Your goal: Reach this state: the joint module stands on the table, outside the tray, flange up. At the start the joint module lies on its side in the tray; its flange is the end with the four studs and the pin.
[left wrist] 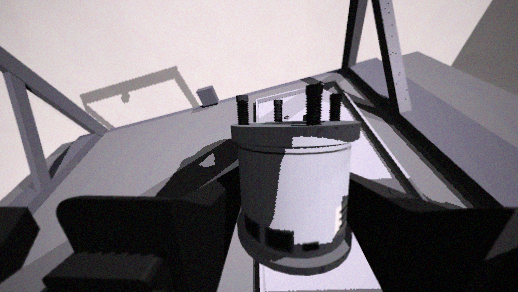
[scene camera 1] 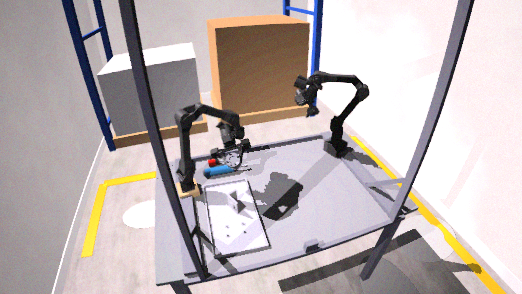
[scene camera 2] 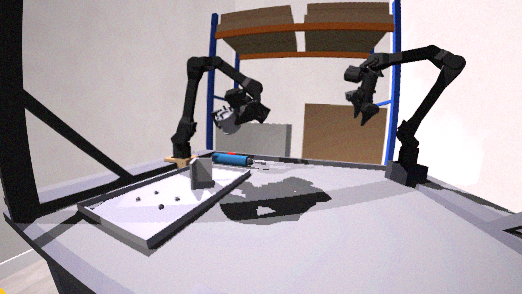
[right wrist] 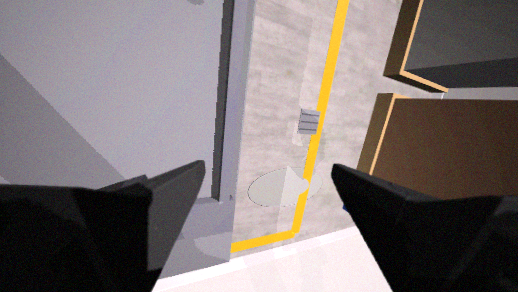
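Note:
The grey cylindrical joint module is held in the air over the back left of the table, behind the tray. My left gripper is shut on its sides. In the left wrist view the flange with its four studs is at the module's upper end; in both scene views the module is tilted, flange facing up and toward the camera. The pin cannot be told apart. My right gripper is open and empty, high over the back right.
A blue cylindrical tool lies behind the tray, below the held module, with a red part beside it. A grey angled bracket stands in the tray, with several small dark pieces nearby. Frame posts rise at the table's sides.

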